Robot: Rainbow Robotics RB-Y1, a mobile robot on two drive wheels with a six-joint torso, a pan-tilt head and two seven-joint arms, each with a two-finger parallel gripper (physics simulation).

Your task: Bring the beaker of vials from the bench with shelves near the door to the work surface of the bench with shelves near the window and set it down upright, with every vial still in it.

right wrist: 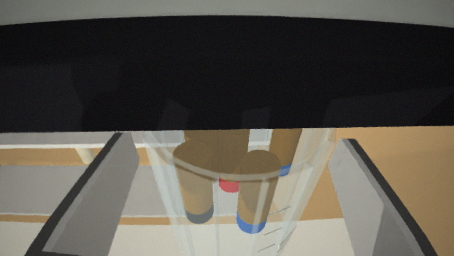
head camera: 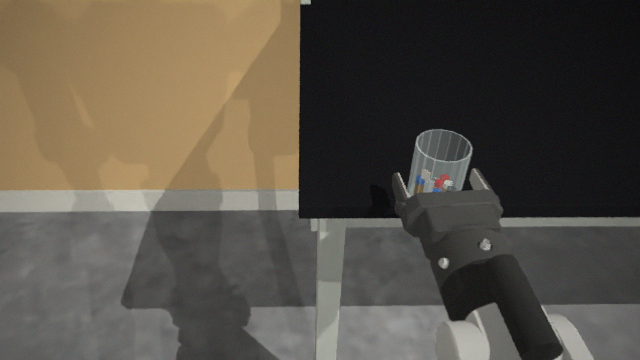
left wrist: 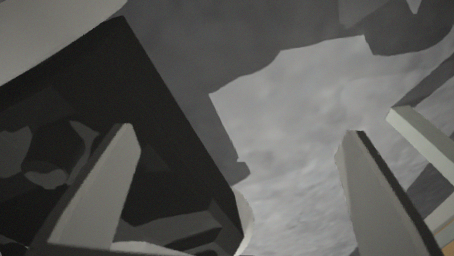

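Note:
A clear beaker appears upright on the black work surface, near its front edge. Several brown vials with blue, red, white and grey caps are inside it. My right gripper is open, with one finger on each side of the beaker and visible gaps between fingers and glass. Its palm hides the beaker's lower part in the head view. My left gripper is open and empty, above the floor. Which bench this is cannot be told from these frames.
A pale bench leg stands below the worktop's left front corner. A tan wall with a pale skirting strip lies left of the bench. Grey floor shows in front, with dark shadows across it.

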